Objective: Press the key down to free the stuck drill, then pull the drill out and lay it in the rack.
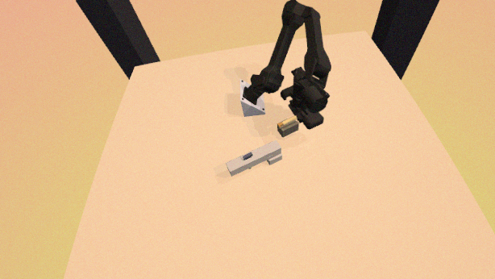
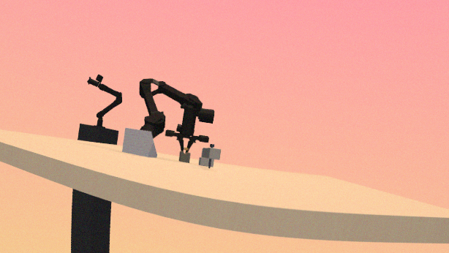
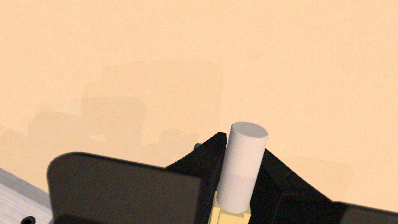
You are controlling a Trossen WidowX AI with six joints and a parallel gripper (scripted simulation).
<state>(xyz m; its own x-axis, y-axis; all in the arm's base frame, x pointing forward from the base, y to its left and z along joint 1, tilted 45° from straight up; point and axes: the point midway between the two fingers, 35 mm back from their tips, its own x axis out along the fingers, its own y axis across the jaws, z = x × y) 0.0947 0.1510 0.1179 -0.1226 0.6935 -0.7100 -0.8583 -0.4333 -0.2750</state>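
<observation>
Right now the pale cylindrical drill is 2 cm ahead of my gripper tip, 3 cm to the right of it and 3 cm above it. From my gripper tip the other things lie so: blue key: 18 cm ahead, 17 cm to the right, 3 cm above; then grey housing block: 17 cm ahead, 15 cm to the right, 2 cm above; then notched rack: 2 cm ahead, 4 cm to the right.
</observation>
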